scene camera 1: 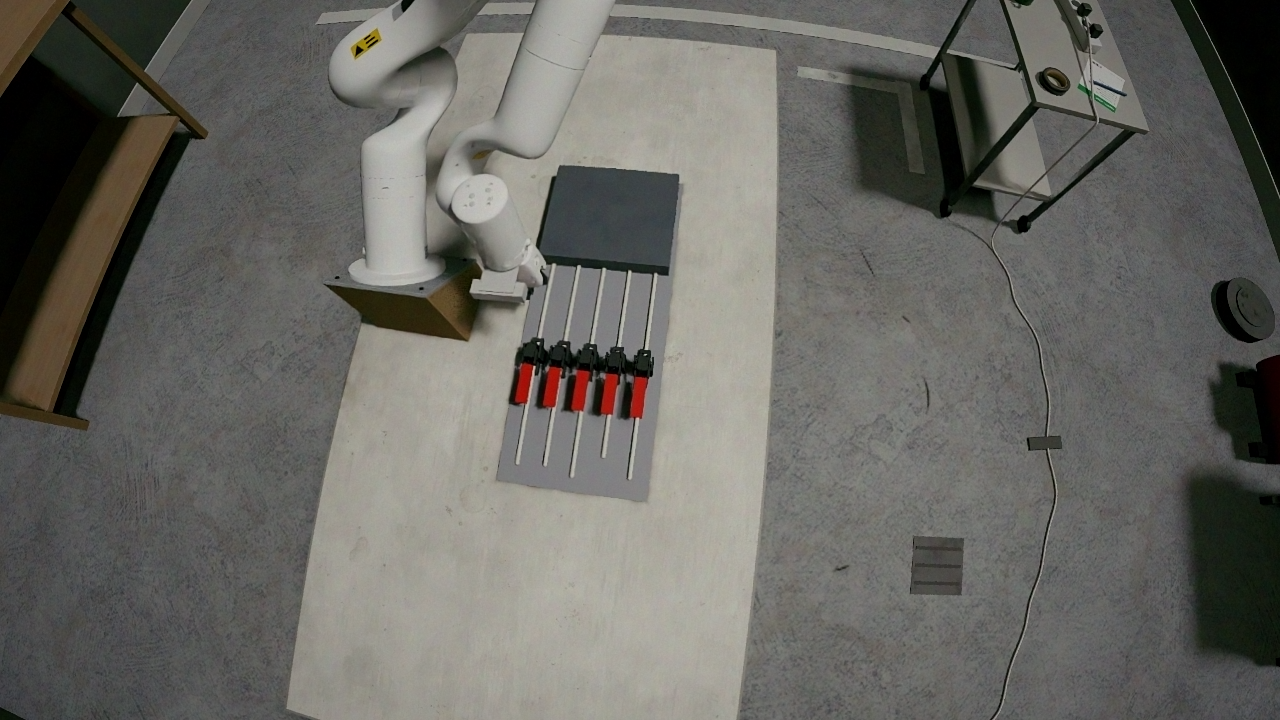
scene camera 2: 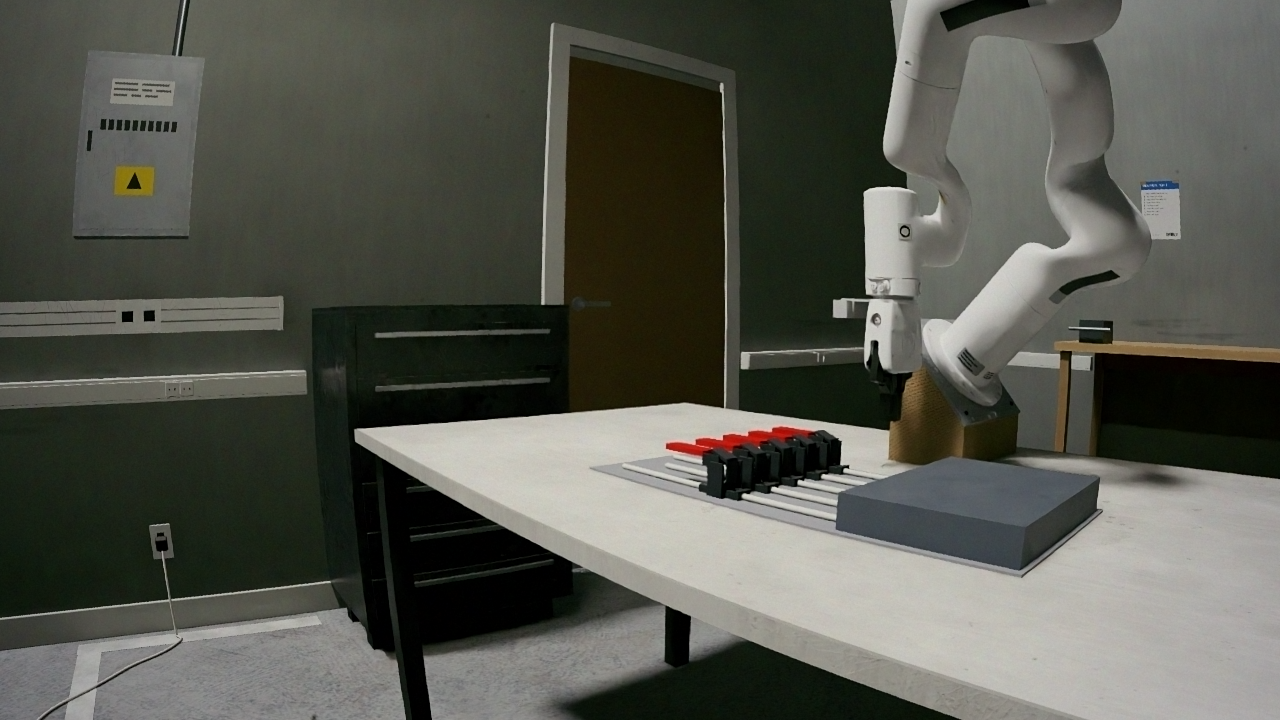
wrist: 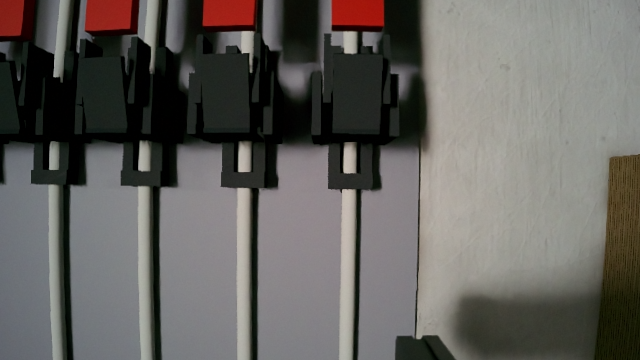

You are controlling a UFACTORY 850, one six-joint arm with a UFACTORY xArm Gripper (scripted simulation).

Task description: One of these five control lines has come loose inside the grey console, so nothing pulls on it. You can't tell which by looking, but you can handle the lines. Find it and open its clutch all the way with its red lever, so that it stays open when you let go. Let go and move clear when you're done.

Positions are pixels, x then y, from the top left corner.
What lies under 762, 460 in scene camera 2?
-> A clutch.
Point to a clutch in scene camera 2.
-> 835, 449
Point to a clutch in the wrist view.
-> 356, 79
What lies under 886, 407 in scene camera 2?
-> My gripper.
